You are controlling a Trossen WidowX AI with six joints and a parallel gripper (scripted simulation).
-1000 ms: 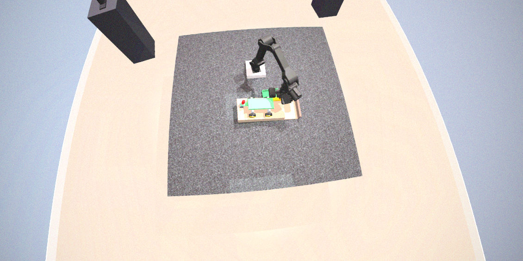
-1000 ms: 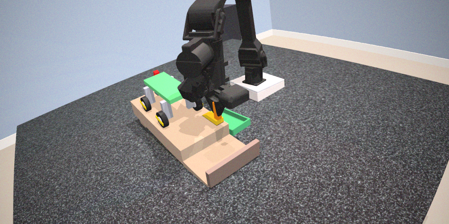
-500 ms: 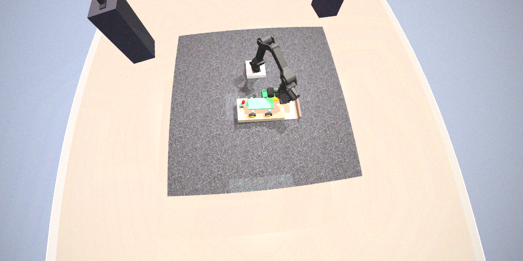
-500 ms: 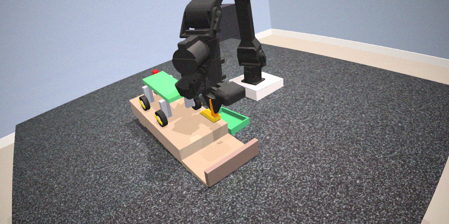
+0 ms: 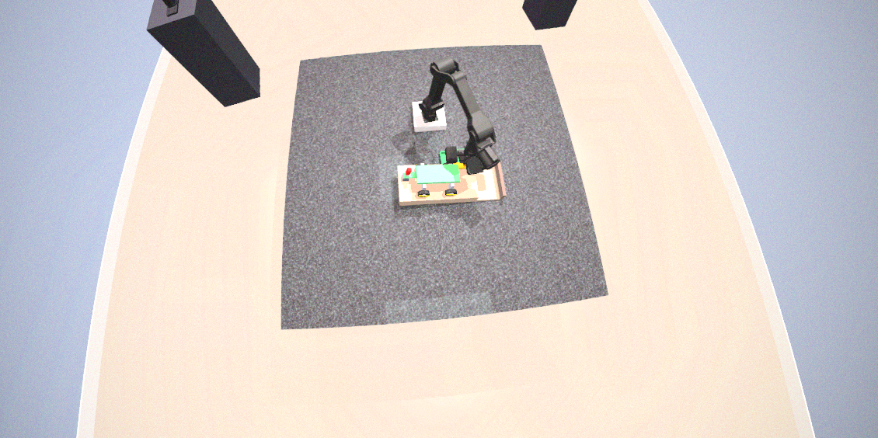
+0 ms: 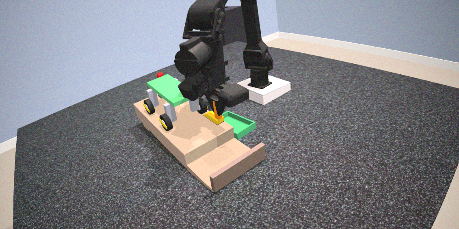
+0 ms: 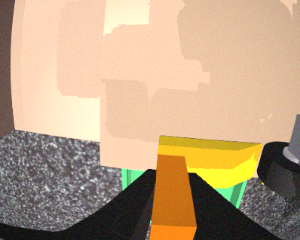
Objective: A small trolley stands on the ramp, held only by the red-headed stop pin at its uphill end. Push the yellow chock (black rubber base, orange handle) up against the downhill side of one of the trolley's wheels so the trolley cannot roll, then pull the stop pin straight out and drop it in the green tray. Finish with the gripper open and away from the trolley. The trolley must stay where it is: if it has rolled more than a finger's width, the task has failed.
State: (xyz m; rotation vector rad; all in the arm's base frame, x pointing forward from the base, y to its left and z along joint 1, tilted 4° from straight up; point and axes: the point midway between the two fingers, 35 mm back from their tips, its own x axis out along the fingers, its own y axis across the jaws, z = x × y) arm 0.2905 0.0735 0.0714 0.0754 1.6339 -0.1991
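The red-headed stop pin is 240 mm to the right of my gripper tip and 40 mm above it. Round my gripper tip: green tray (100 mm below, 70 mm behind, 20 mm to the right); green-topped trolley (130 mm to the right, 40 mm ahead, 20 mm above); yellow chock (20 mm to the right, 10 mm below).
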